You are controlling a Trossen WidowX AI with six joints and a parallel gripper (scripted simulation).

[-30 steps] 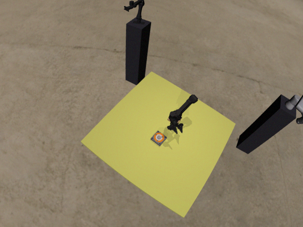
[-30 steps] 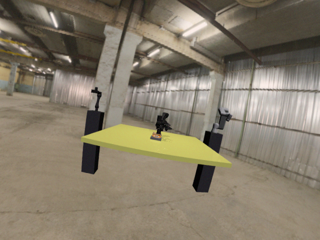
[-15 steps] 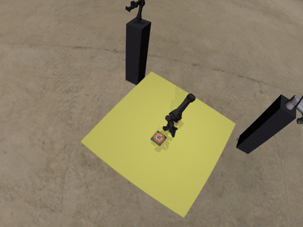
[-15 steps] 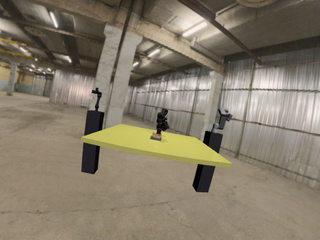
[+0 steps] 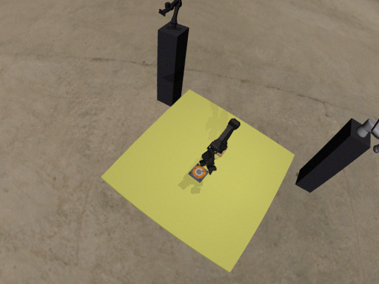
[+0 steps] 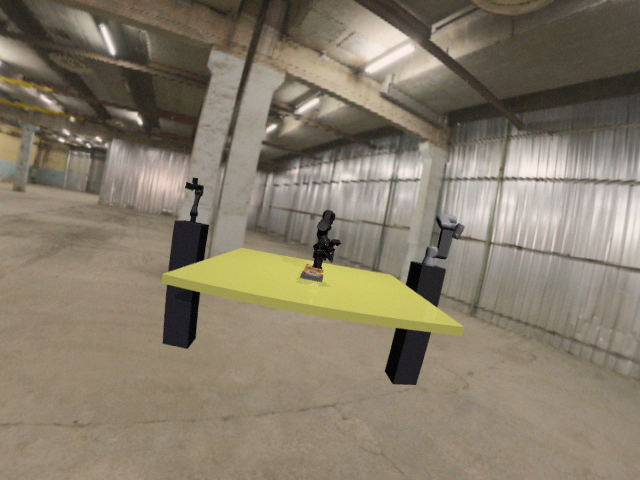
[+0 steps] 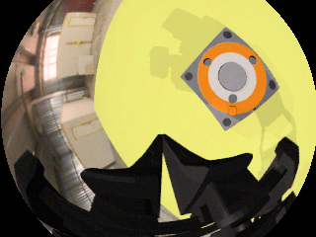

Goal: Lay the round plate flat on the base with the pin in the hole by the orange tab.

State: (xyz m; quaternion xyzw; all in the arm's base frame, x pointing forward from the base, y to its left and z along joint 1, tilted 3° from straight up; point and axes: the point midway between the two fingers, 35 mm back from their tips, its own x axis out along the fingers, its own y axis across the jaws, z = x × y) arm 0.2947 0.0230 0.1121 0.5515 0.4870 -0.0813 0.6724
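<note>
The plate lies 80 mm to the right of my gripper tip, 70 mm below it and 30 mm behind it. Round my gripper tip: square base: 100 mm to the right, 90 mm below, 10 mm behind.
</note>
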